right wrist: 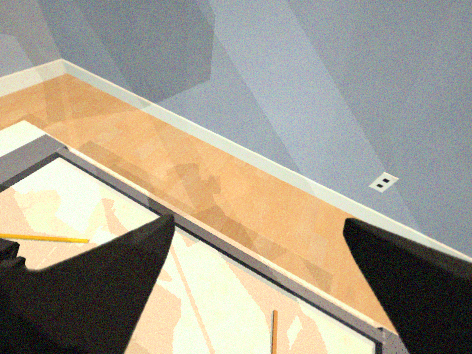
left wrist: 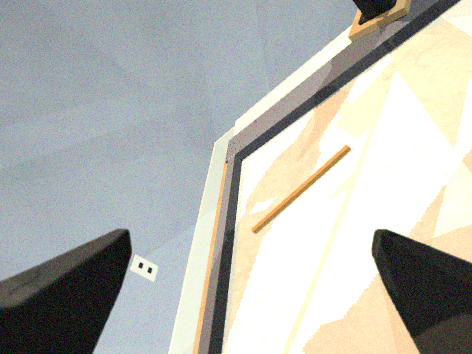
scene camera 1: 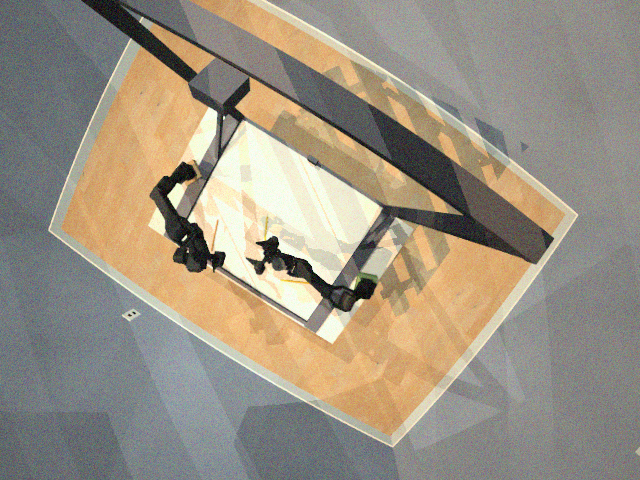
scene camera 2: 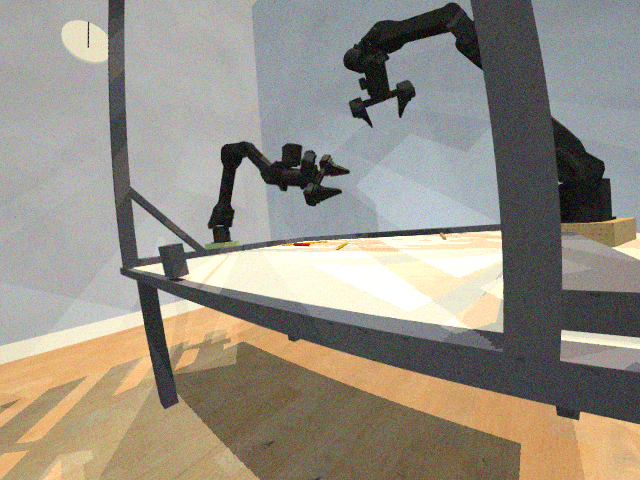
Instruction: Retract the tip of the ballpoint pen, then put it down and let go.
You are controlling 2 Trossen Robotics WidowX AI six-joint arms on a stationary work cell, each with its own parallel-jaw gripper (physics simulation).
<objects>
my left gripper: open, holds nothing
my right gripper: open, holds nothing
a thin stick: on the table
</objects>
